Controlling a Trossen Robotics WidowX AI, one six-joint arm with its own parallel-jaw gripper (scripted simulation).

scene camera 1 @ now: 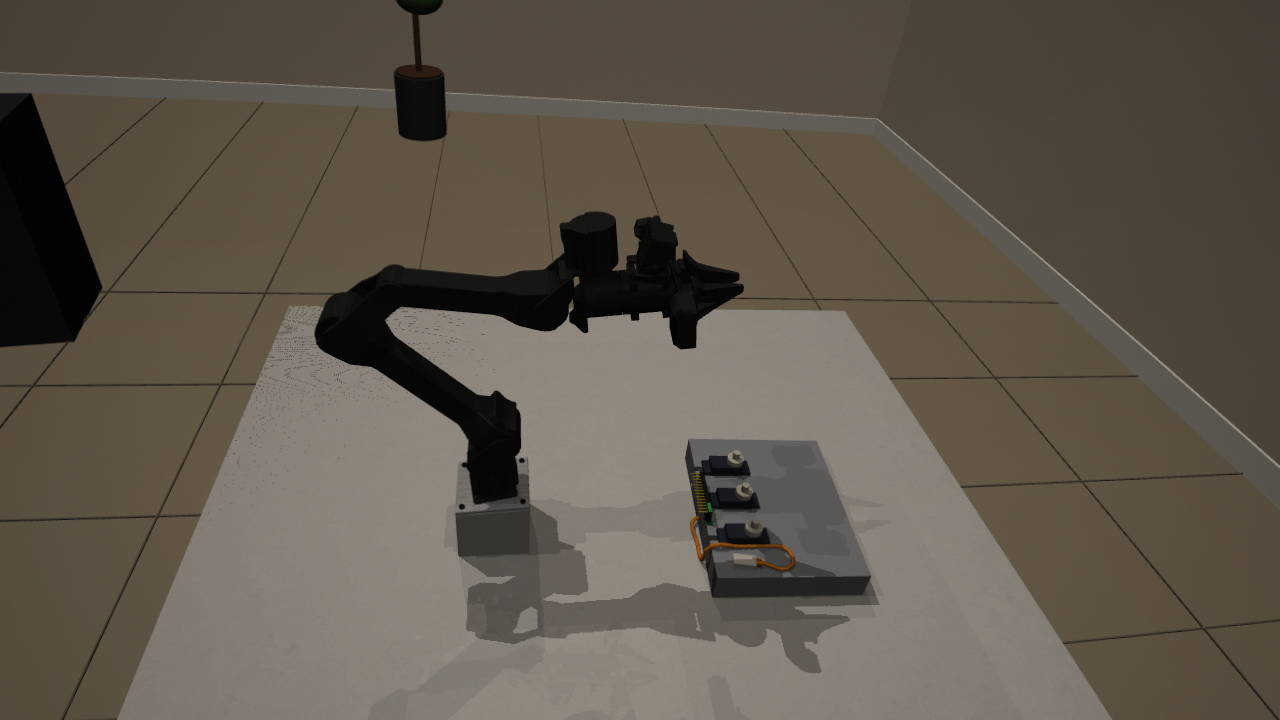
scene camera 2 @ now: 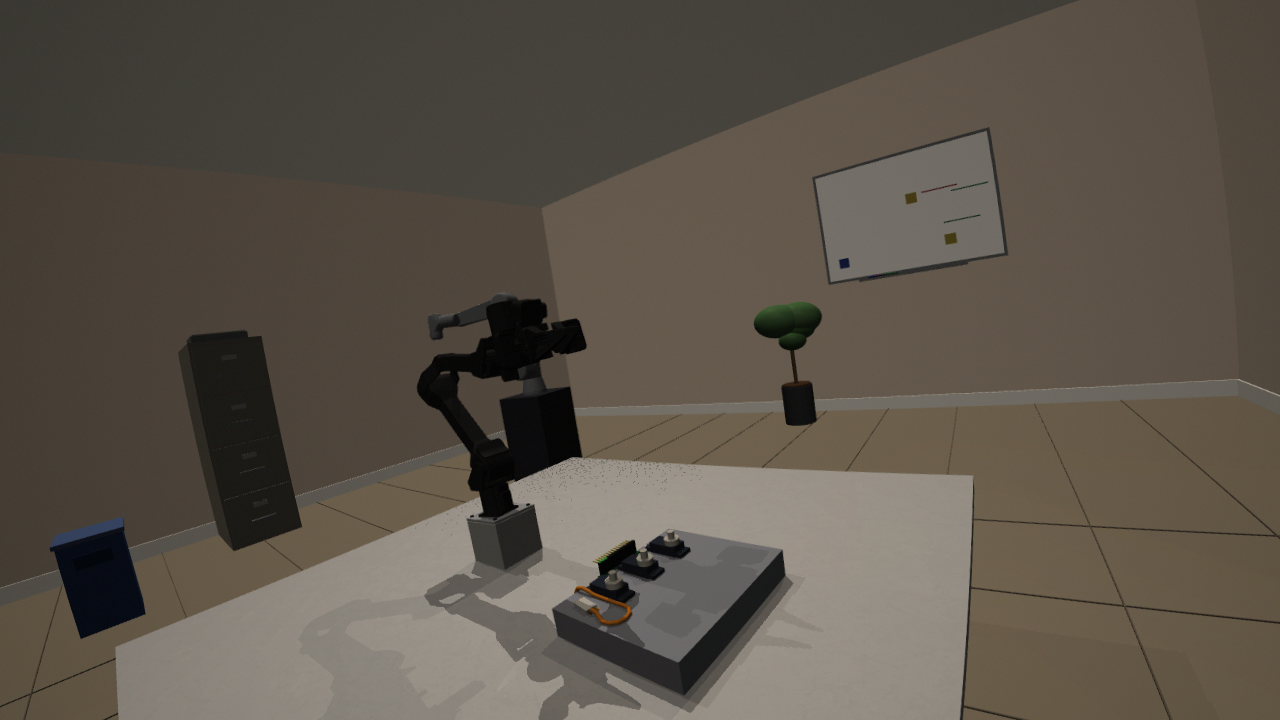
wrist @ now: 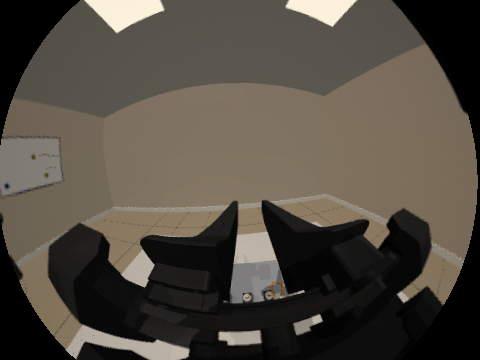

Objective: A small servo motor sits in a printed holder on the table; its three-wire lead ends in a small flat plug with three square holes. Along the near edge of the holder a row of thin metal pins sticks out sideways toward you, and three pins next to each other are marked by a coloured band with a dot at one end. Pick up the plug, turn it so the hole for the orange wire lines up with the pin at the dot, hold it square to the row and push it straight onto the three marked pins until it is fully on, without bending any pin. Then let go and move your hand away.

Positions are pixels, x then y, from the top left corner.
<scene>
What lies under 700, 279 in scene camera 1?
My gripper.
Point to a grey holder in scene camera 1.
799, 505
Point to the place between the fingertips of my gripper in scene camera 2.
571, 330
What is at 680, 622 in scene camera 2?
A grey holder.
</scene>
